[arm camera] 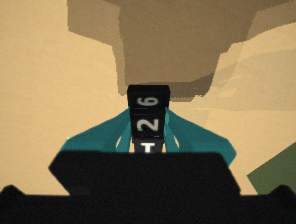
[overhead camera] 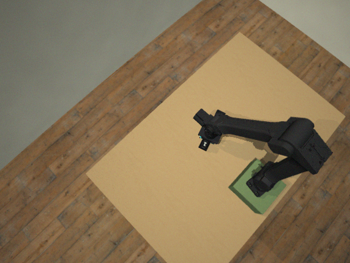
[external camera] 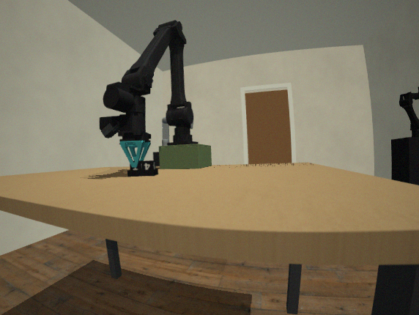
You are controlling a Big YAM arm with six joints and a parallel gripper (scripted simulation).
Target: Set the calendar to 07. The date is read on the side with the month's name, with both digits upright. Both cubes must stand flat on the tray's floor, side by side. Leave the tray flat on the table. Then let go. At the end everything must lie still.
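Now: hand 10 mm above the digit cube. From my hand the other things lie so: black calendar tray: 20 mm to the left, 20 mm below, 10 mm behind.
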